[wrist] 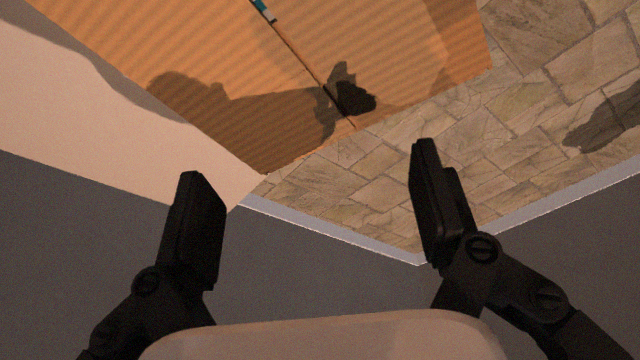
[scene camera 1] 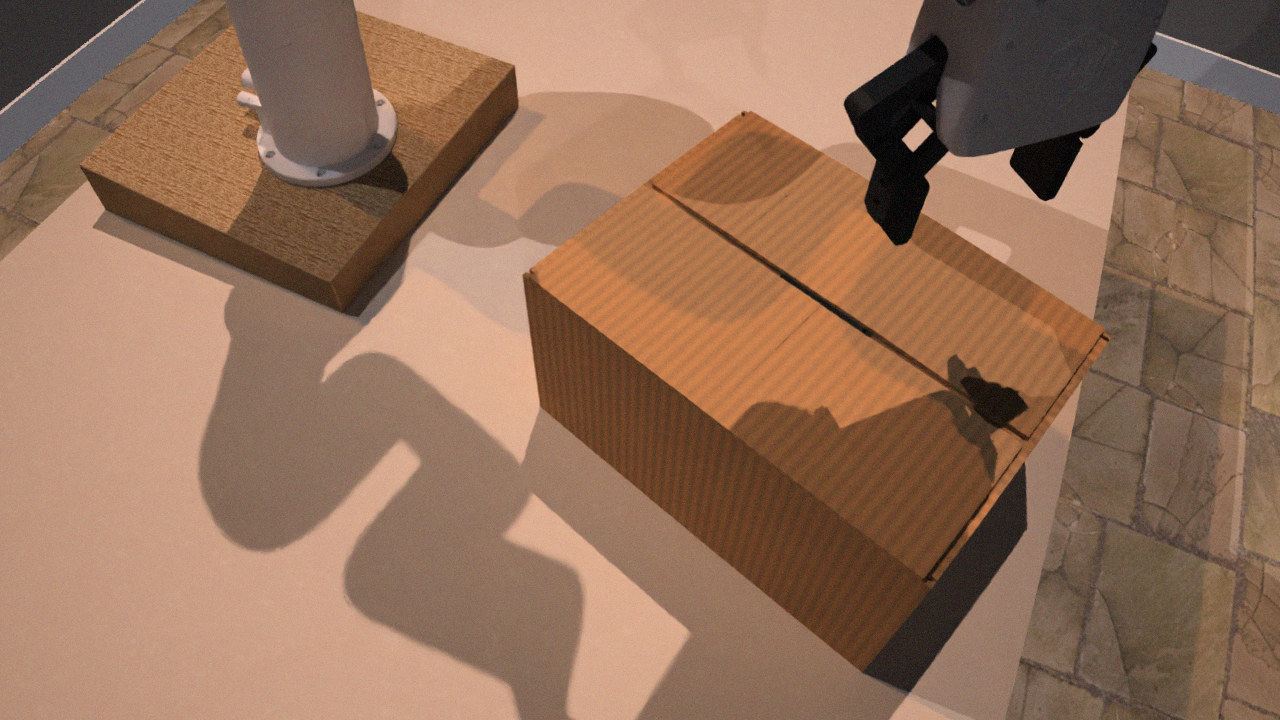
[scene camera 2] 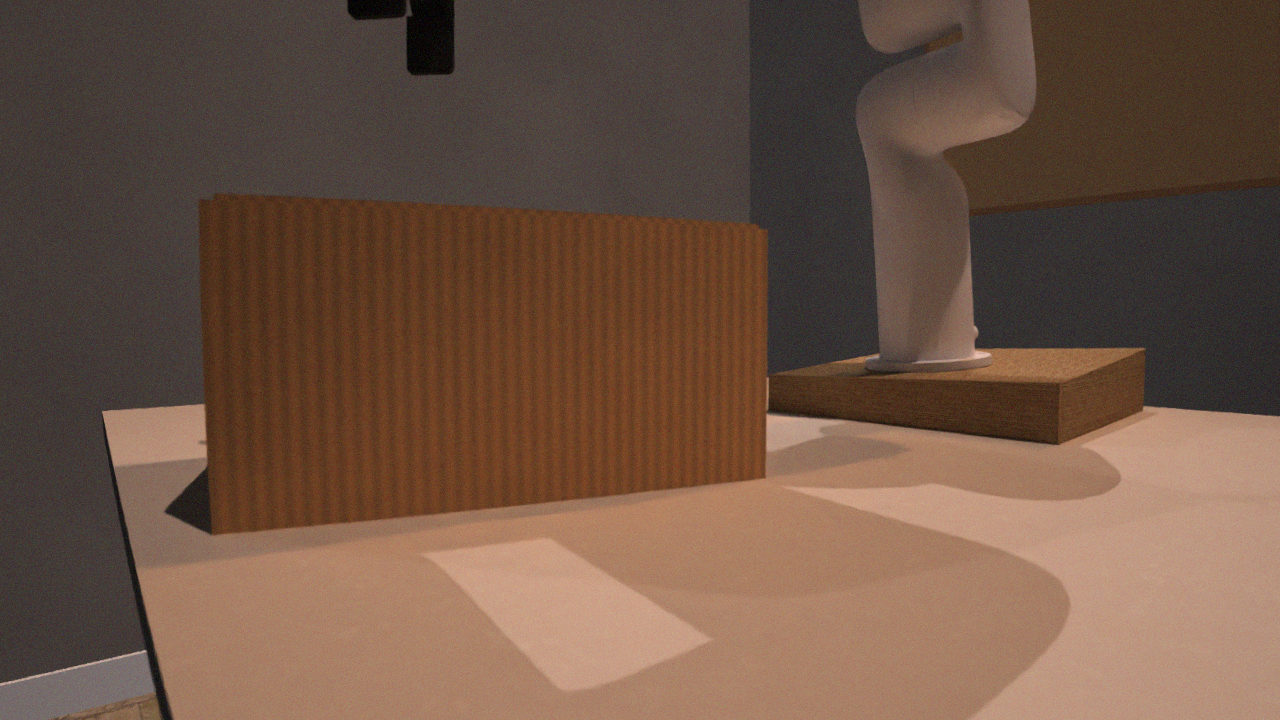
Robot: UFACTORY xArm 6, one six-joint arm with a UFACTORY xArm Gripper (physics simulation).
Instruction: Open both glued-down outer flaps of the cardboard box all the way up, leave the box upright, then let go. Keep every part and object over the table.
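Places are measured from the arm's base along level axes (x right, y ahead, z up), in centimetres.
Pixels of known places: gripper, fingertip midpoint: (wrist: 308,175) (scene camera 1: 960,202) (scene camera 2: 406,48); arm's base, link origin: (scene camera 1: 328,135) (scene camera 2: 927,365).
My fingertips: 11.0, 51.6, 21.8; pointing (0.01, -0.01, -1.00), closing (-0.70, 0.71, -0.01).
Note:
For each thing: its middle in the pictures, then the offset to it from my fingertips, as dx, dy, dz. "*": a spot on its surface instead. Level surfaces: height alone.
- cardboard box, body centre: (scene camera 1: 803,373) (scene camera 2: 486,350) -0.7, -5.3, -19.1
- far flap, surface spot: (scene camera 1: 904,286) * -3.9, -0.9, -11.3
- white thing, surface spot: (wrist: 261,9) * +0.9, -3.0, -12.9
- table, surface height: dz -26.9
The cardboard box (scene camera 1: 662,447) (scene camera 2: 483,358) stands upright on the table. Its two outer flaps lie down flat and meet along a narrow seam: the near flap (scene camera 1: 680,286) (wrist: 125,35) and the far flap (scene camera 1: 904,286) (wrist: 400,45). The seam has a slightly wider dark gap near its middle, and in the wrist view a teal and white thing (wrist: 261,9) shows through it. My gripper (scene camera 1: 973,214) (scene camera 2: 402,42) (wrist: 308,175) is open and empty, its fingers spread wide. It hangs above the box top, apart from the flaps. The box's inside is otherwise hidden.
The arm's round foot stands on a wooden block (scene camera 1: 295,237) (scene camera 2: 921,402) on the table (scene camera 1: 116,429) (scene camera 2: 1163,608). The box stands near the table's edge, beyond which the stone floor (scene camera 1: 1136,573) (wrist: 370,185) shows. Arm shadows cross the table and the box top.

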